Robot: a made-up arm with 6 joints. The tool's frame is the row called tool. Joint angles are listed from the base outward.
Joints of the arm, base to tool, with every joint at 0 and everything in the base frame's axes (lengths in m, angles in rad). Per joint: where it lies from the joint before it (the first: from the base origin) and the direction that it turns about. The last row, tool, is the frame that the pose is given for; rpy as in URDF.
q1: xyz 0 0 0.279 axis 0 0 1
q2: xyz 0 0 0 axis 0 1 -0.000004
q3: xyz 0.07 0 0.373 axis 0 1 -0.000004
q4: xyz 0.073 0 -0.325 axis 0 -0.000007 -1
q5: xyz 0 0 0 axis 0 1 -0.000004
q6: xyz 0.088 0 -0.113 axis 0 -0.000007 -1
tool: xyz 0 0 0 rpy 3.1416 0 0
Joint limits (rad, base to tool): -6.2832..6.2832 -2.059..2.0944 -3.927..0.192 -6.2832..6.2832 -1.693..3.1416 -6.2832..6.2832
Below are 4 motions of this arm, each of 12 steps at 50 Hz.
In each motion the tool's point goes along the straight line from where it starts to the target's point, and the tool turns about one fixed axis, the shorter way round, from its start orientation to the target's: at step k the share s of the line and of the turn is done. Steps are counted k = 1, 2, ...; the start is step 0. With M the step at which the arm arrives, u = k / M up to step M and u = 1 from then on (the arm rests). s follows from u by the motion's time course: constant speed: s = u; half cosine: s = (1 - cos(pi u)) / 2; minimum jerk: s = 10 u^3 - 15 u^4 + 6 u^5.
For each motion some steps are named. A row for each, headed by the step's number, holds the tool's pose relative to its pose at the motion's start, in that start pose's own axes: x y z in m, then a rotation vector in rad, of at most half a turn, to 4 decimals.
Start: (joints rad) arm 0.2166 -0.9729 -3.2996 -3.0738 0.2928 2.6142
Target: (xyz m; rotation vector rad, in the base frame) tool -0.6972 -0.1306 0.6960 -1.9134 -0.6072 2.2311
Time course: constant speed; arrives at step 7
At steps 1, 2, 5, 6, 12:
1: 0.0049 -0.0006 0.0016 0.0007 0.0063 0.0087
2: 0.0098 -0.0012 0.0033 0.0015 0.0126 0.0174
5: 0.0244 -0.0030 0.0082 0.0036 0.0315 0.0434
6: 0.0293 -0.0036 0.0099 0.0044 0.0378 0.0521
12: 0.0342 -0.0042 0.0115 0.0051 0.0441 0.0608

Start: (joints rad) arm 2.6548 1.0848 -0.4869 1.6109 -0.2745 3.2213
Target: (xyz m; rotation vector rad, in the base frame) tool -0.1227 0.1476 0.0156 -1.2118 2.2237 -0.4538
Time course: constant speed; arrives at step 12
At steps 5, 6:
5: 0.0169 -0.0061 -0.0028 0.0043 0.0018 0.0202
6: 0.0202 -0.0074 -0.0034 0.0051 0.0021 0.0242

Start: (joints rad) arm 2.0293 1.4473 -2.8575 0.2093 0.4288 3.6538
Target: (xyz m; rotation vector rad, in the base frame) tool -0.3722 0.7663 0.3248 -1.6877 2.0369 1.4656
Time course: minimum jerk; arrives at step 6
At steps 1, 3, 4, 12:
1: -0.0008 0.0008 -0.0008 -0.0008 -0.0005 -0.0002
3: -0.0111 0.0117 -0.0116 -0.0118 -0.0067 -0.0033
4: -0.0175 0.0184 -0.0184 -0.0186 -0.0106 -0.0052
12: -0.0221 0.0233 -0.0233 -0.0236 -0.0134 -0.0066

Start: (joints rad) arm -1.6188 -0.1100 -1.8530 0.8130 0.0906 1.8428
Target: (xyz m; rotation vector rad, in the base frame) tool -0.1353 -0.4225 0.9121 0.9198 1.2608 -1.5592
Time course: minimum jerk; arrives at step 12
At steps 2, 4, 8, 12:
2: 0.0023 -0.0012 0.0007 -0.0008 0.0045 0.0065
4: 0.0138 -0.0070 0.0042 -0.0048 0.0266 0.0382
8: 0.0518 -0.0263 0.0159 -0.0181 0.1002 0.1437
12: 0.0655 -0.0333 0.0201 -0.0229 0.1268 0.1819

